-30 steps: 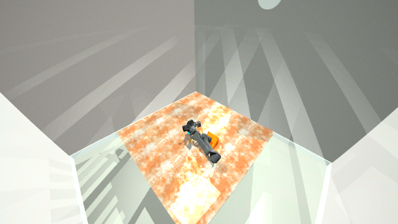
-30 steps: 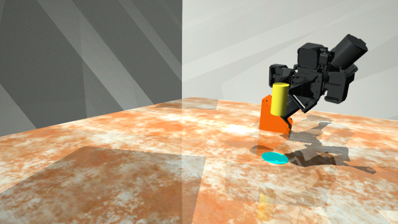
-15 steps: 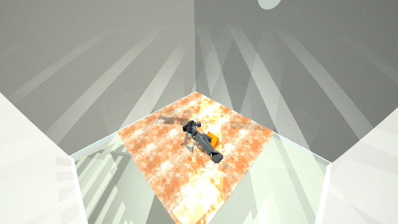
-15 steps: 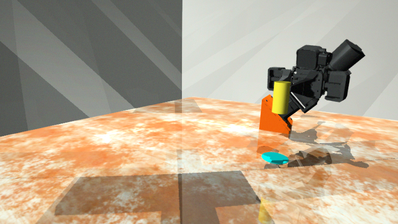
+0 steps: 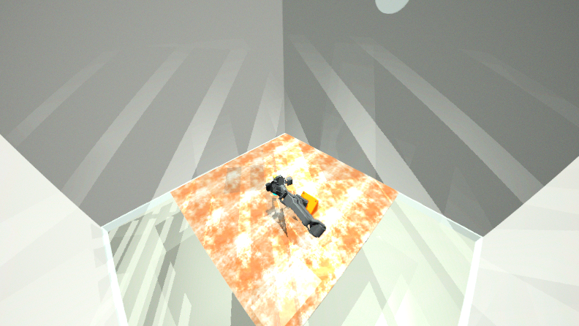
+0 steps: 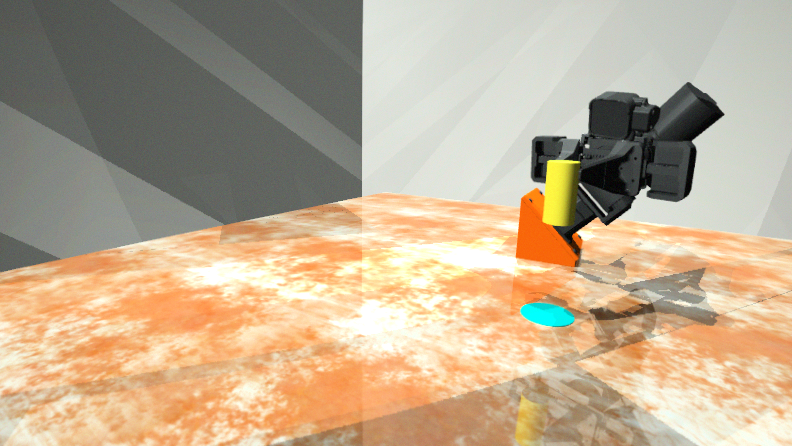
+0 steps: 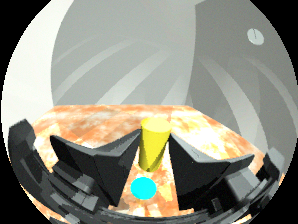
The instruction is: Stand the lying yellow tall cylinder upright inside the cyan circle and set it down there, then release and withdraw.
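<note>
The cyan circle is 16 cm below my gripper tip. Round my gripper tip: yellow tall cylinder 2 cm below.
</note>
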